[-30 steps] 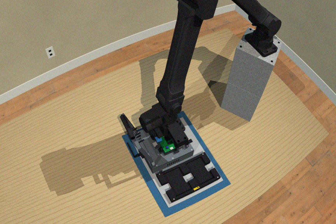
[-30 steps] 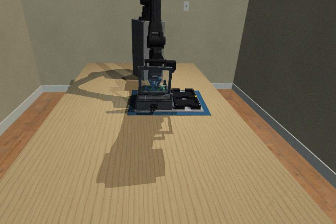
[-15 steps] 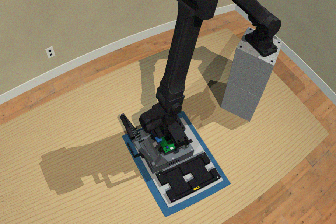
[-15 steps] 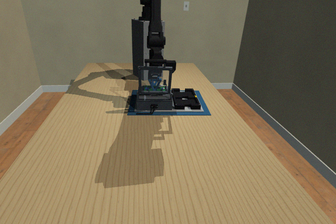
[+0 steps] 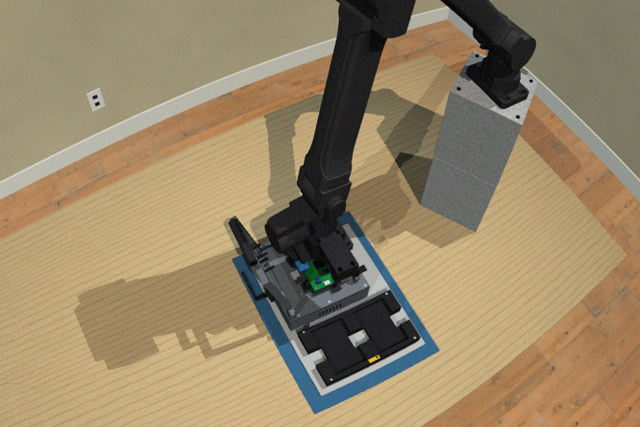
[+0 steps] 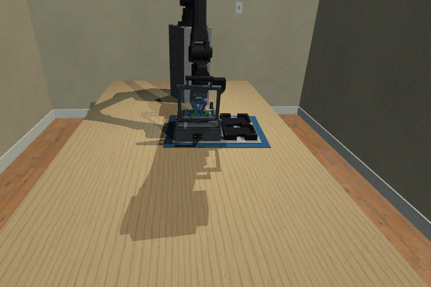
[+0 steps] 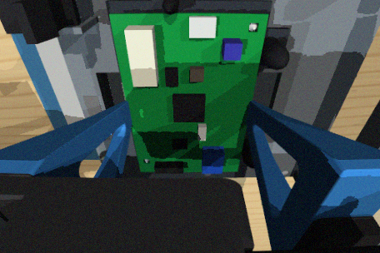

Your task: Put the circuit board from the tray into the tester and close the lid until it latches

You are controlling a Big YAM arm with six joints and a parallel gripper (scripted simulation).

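Now: the green circuit board right at my hand. Also, from my hand: grey tester (30 mm ahead, 30 mm to the left, 30 mm above); then black latch hook (60 mm behind, 60 mm to the left); then lid (120 mm ahead, 10 mm to the right, 100 mm above).
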